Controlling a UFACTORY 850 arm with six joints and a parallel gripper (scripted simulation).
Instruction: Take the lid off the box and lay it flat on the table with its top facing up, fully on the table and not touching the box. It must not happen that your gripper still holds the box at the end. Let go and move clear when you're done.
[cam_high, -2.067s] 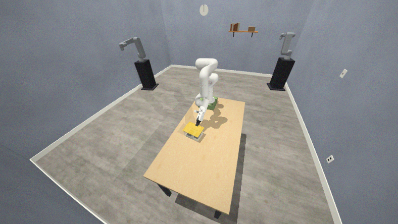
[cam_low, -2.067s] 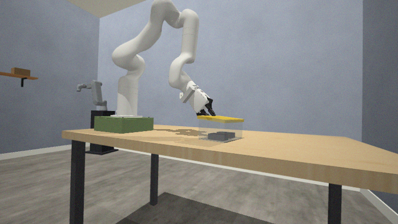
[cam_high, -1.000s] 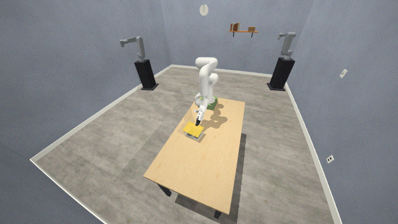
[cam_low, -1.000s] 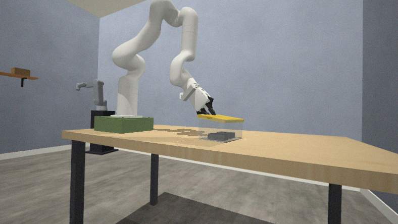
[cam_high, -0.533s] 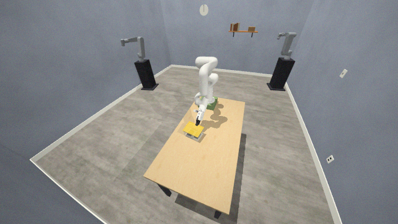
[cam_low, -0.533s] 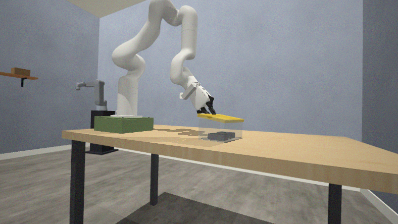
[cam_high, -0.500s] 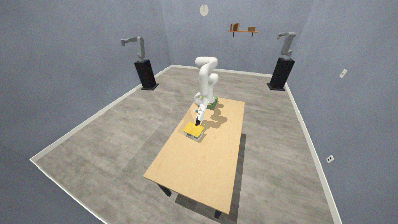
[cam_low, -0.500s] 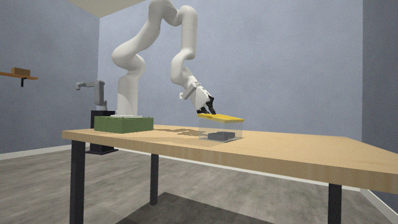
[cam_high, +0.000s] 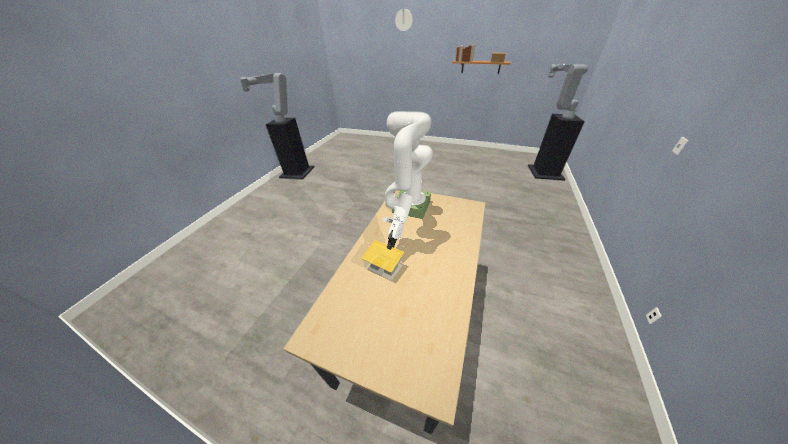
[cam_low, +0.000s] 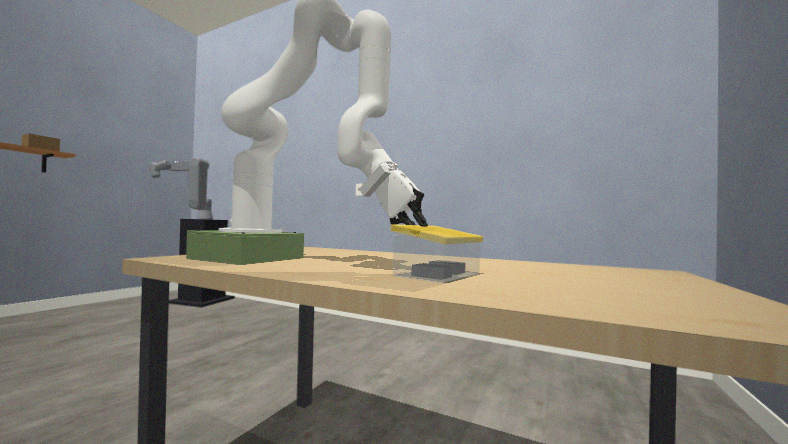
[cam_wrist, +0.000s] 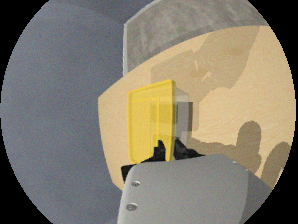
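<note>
The yellow lid lies 6 cm ahead of my hand, 4 cm to the right of it and 2 cm below it. From my hand the other things lie so: clear box: 6 cm ahead, 4 cm to the right, 8 cm below.
</note>
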